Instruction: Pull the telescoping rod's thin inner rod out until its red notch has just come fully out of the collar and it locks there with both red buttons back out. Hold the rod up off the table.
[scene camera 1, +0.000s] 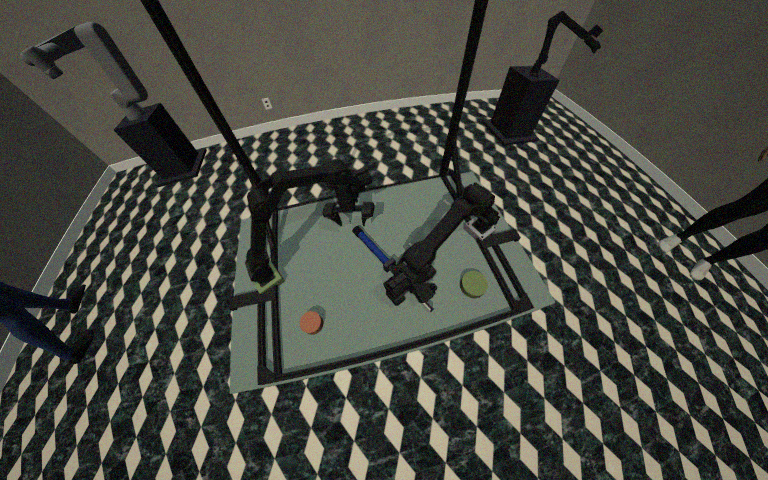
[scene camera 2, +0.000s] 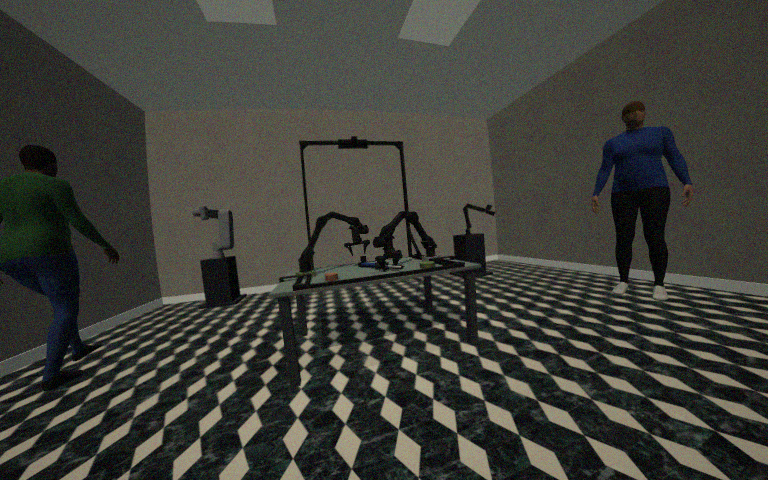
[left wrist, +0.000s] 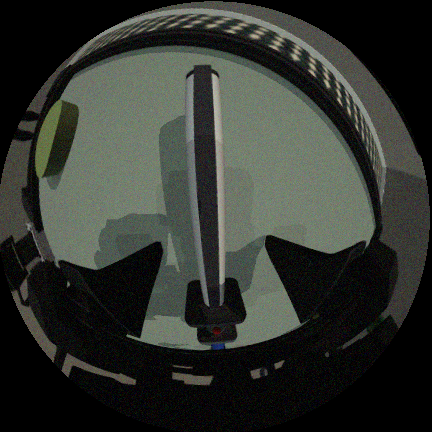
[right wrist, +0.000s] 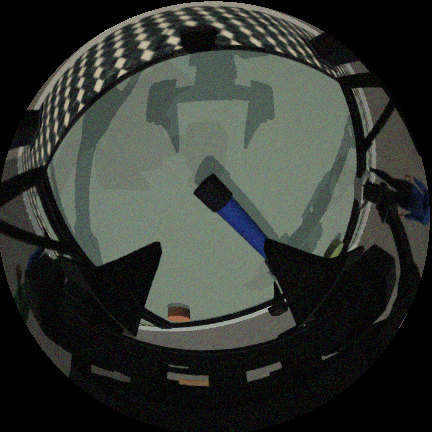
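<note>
The rod lies on the table at an angle. Its blue tube (scene camera 1: 372, 247) (scene camera 2: 369, 264) (right wrist: 242, 225) has a black end cap (right wrist: 213, 192). In the left wrist view the grey-white inner rod with a dark stripe (left wrist: 204, 150) runs up from the black collar (left wrist: 216, 311), and one red button (left wrist: 216, 330) shows beside the collar. No red notch shows; the far side is hidden. My left gripper (scene camera 1: 411, 294) (left wrist: 213, 244) is open above the inner rod, its fingers on either side in its wrist view. My right gripper (scene camera 1: 352, 223) (scene camera 2: 357, 252) (right wrist: 212, 246) is open and empty above the table near the capped end.
An orange disc (scene camera 1: 310, 322) (scene camera 2: 331, 277) (right wrist: 178, 312) lies at the front left of the table. A green disc (scene camera 1: 474, 283) (scene camera 2: 426, 264) (left wrist: 57, 140) lies to the right of the left gripper in scene camera 1. Black rails (scene camera 1: 390, 353) border the table.
</note>
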